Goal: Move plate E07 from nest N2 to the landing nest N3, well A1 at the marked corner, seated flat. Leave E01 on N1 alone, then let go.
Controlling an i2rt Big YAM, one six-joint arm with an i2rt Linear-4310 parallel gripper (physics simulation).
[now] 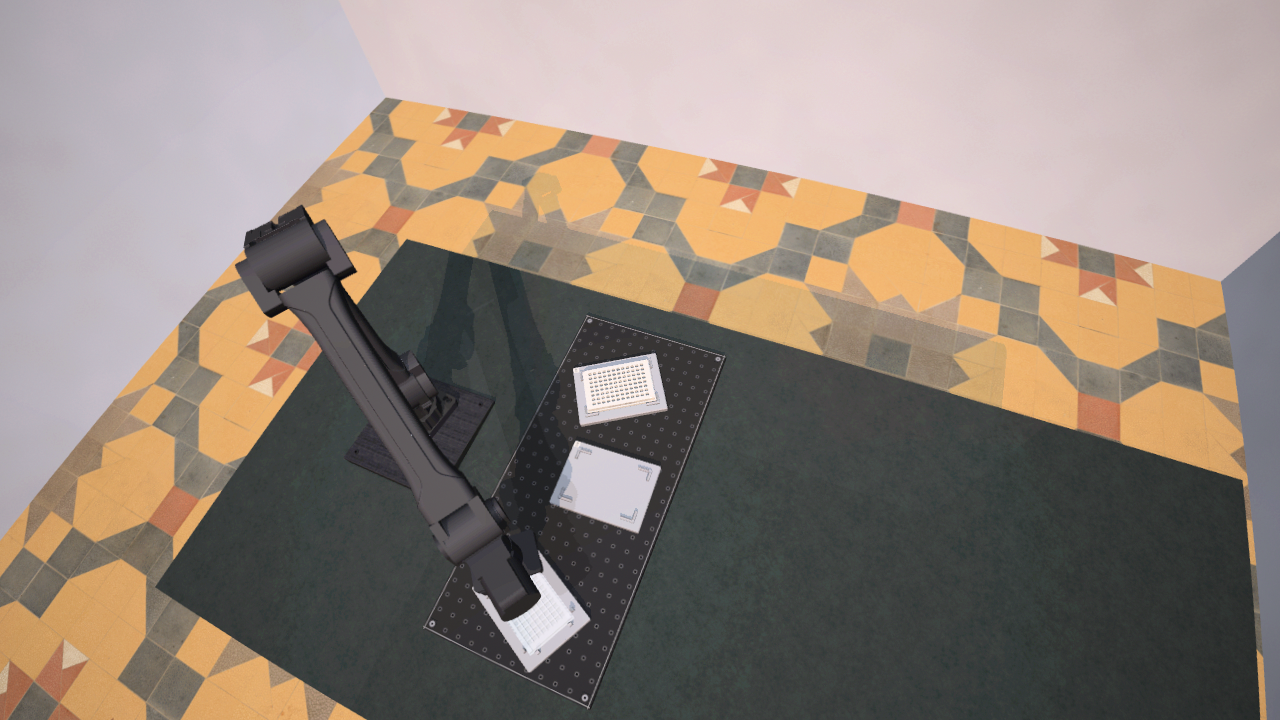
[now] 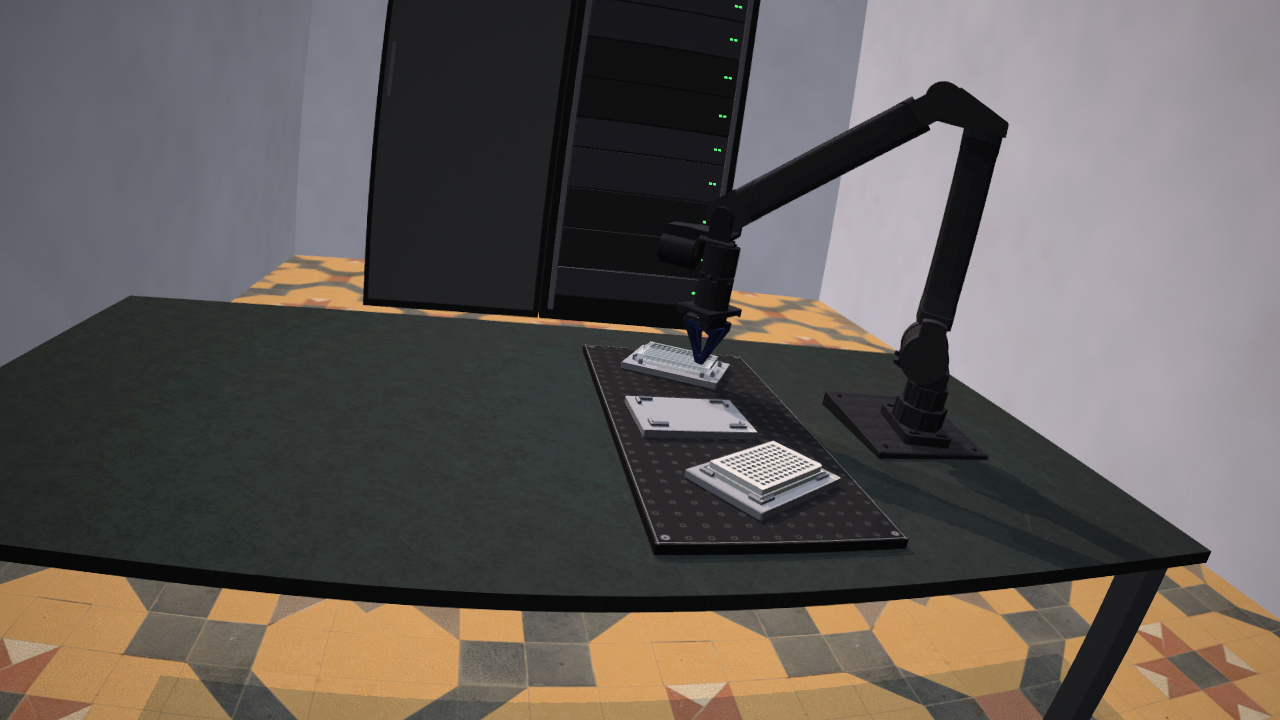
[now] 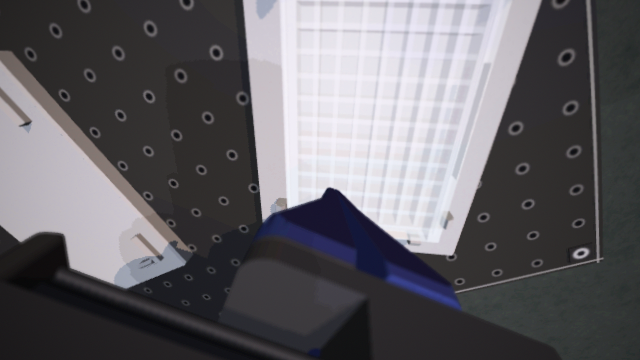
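Note:
A clear gridded plate (image 1: 541,622) (image 2: 671,356) (image 3: 370,125) lies inside the corner posts of a white nest (image 1: 580,614) (image 2: 631,364) (image 3: 270,125) at one end of the perforated board. My gripper (image 2: 700,360) (image 3: 328,198) is shut with nothing between its fingers. Its tips are over or at one end of the clear plate; contact cannot be told. The middle nest (image 1: 608,488) (image 2: 689,414) (image 3: 55,175) is bare. A cream plate (image 1: 617,386) (image 2: 768,467) sits on the nest (image 1: 657,385) (image 2: 760,508) at the other end. Plate labels and well A1 cannot be made out.
The perforated black board (image 1: 617,555) (image 2: 653,501) (image 3: 200,100) lies on the dark table (image 1: 895,537) (image 2: 358,447). The arm's base plate (image 1: 474,416) (image 2: 859,416) stands beside the board. A dark rack cabinet (image 2: 465,179) stands behind the table.

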